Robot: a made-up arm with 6 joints. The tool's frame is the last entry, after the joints.
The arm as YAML. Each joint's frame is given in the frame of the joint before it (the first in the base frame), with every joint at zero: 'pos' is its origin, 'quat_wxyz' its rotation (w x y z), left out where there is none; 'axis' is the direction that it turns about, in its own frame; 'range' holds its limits. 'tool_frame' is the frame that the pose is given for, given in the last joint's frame.
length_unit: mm
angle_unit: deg
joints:
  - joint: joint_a
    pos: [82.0, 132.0, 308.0]
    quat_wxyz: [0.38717, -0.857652, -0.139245, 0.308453]
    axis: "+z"
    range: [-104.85, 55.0]
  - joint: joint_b
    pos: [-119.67, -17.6, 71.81]
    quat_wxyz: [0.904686, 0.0, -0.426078, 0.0]
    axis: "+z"
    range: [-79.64, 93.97]
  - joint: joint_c
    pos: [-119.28, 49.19, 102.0]
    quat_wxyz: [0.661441, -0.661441, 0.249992, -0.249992]
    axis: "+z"
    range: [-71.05, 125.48]
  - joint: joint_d
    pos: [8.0, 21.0, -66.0]
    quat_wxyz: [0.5, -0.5, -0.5, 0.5]
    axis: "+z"
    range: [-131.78, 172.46]
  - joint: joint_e
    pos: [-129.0, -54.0, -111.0]
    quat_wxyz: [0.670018, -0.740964, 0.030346, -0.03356]
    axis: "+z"
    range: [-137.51, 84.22]
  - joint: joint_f
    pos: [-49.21, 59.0, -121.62]
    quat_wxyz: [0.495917, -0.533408, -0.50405, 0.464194]
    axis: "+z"
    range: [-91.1, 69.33]
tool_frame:
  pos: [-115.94, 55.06, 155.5]
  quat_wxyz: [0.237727, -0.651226, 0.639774, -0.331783]
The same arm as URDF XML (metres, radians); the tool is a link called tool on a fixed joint. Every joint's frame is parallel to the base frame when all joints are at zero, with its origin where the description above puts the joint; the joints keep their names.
<robot name="arm">
<joint name="tool_joint" type="fixed"><parent link="link6"/><child link="tool"/><origin xyz="-0.163 -0.111 -0.042" rpy="1.307 -1.4346 2.61"/></joint>
<joint name="joint_f" type="revolute"><parent link="link5"/><child link="link6"/><origin xyz="-0.06 0.047 -0.122"/><axis xyz="-0.998046 0.062103 0.0069"/><limit lower="-1.59" upper="1.21"/></joint>
<joint name="joint_e" type="revolute"><parent link="link4"/><child link="link5"/><origin xyz="-0.129 0.111 -0.054"/><axis xyz="0.090398 0.099898 0.990883"/><limit lower="-2.4" upper="1.4699"/></joint>
<joint name="joint_d" type="revolute"><parent link="link3"/><child link="link4"/><origin xyz="0.021 0.008 0.066"/><axis xyz="0 -1 0"/><limit lower="-2.3" upper="3.01"/></joint>
<joint name="joint_c" type="revolute"><parent link="link2"/><child link="link3"/><origin xyz="-0.102 -0.122 0.042"/><axis xyz="0 0 -1"/><limit lower="-1.2401" upper="2.19"/></joint>
<joint name="joint_b" type="revolute"><parent link="link1"/><child link="link2"/><origin xyz="-0.138 -0.004 0.027"/><axis xyz="-1 0 0"/><limit lower="-1.39" upper="1.6401"/></joint>
<joint name="joint_a" type="revolute"><parent link="base_link"/><child link="link1"/><origin xyz="0.082 0.132 0.308"/><axis xyz="-0.636914 0.578213 -0.509912"/><limit lower="-1.83" upper="0.9599"/></joint>
<link name="base_link"/>
<link name="link1"/>
<link name="link2"/>
<link name="link3"/>
<link name="link4"/>
<link name="link5"/>
<link name="link6"/>
<link name="tool"/>
</robot>

